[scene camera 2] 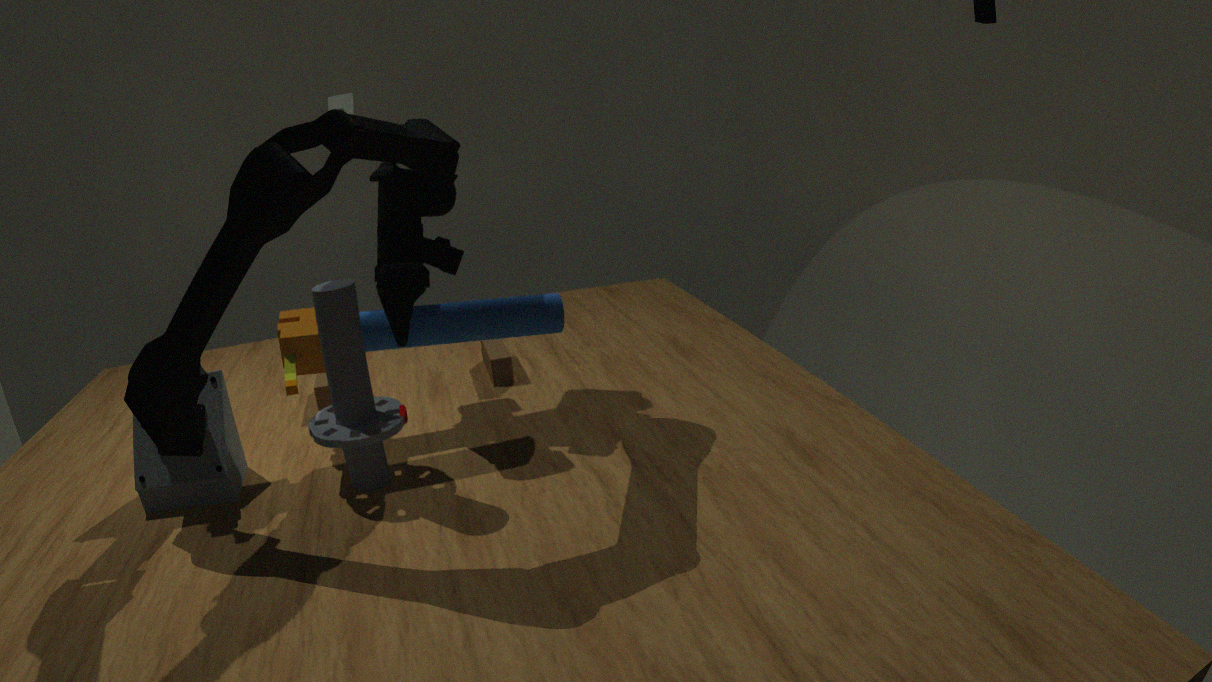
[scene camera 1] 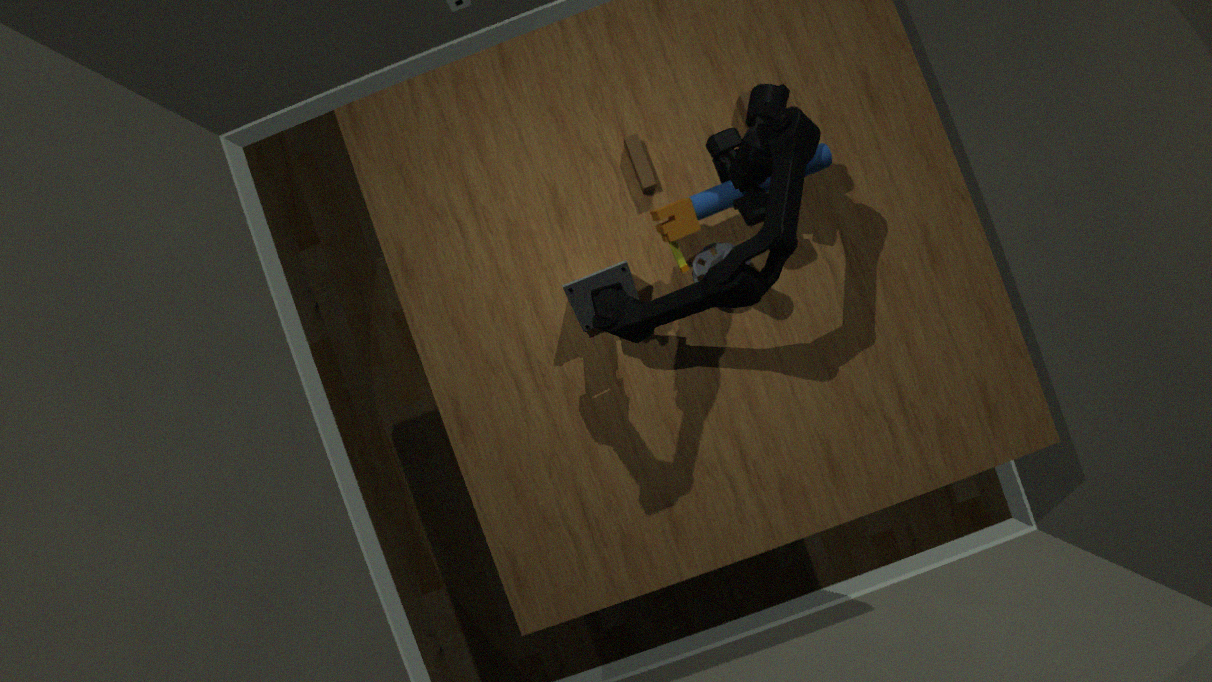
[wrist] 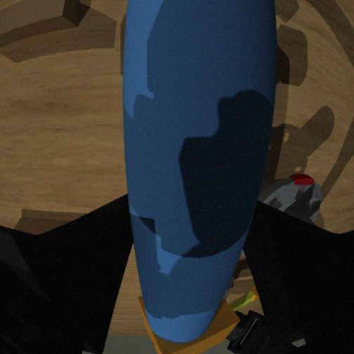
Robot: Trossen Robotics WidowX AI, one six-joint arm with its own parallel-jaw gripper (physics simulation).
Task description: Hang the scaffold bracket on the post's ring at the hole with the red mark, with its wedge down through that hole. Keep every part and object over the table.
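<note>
The scaffold bracket is a blue tube with an orange slotted head. It is held level above the table. A yellow wedge with an orange end hangs at the head. My gripper points down and is shut on the tube; its fingertips are hidden in scene camera 1. The grey post carries a holed ring. The red mark is on the ring's rim. The head is apart from the ring, beyond the post in scene camera 2.
A brown block lies beyond the post. Another block lies beyond the tube in scene camera 2. The arm's base stands beside the post, and the arm reaches over the ring. The wooden table carries them.
</note>
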